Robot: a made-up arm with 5 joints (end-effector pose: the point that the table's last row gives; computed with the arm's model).
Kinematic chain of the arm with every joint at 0, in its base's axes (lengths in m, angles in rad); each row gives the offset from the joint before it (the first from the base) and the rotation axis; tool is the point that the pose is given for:
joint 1: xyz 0 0 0.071 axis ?
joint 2: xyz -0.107 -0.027 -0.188 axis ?
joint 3: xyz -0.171 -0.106 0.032 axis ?
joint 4: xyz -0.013 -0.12 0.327 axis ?
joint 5: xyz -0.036 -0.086 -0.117 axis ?
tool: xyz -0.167 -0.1 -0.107
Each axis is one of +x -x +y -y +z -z.
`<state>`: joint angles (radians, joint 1 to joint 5).
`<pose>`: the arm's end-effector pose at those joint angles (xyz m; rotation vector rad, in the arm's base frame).
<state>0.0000 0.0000 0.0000 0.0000 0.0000</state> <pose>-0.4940 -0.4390 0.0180 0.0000 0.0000 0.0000</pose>
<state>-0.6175 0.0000 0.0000 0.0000 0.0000</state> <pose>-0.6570 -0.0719 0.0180 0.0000 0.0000 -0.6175</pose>
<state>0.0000 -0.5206 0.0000 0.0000 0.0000</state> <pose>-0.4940 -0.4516 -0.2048 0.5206 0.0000 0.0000</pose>
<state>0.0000 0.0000 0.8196 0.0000 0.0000</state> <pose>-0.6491 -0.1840 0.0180 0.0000 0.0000 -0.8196</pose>
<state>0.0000 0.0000 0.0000 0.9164 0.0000</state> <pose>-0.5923 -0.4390 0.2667 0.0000 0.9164 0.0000</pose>
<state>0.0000 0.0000 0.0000 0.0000 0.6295</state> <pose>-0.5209 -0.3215 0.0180 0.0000 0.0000 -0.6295</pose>
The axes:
joint 1: +z
joint 2: -x
joint 3: -z
joint 4: +y
joint 5: -z

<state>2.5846 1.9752 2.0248 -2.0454 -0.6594</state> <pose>0.4245 -0.6977 -0.1257 -0.4338 2.5538 1.3468</pose>
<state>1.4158 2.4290 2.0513 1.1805 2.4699</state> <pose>-0.0954 -0.1906 -0.3598 1.6646 -0.0436 -2.0313</pose>
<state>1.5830 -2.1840 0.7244 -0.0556 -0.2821</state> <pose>-0.0090 -0.6356 -0.3981 1.1916 1.8629 0.6088</pose>
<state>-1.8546 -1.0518 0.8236 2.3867 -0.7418</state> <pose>-0.4786 0.7998 -0.0870 2.4890 -0.6948 0.5429</pose>
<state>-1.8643 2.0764 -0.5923 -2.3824 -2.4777</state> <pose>0.6688 -0.0695 -0.1755 -0.5776 0.9803 2.6102</pose>
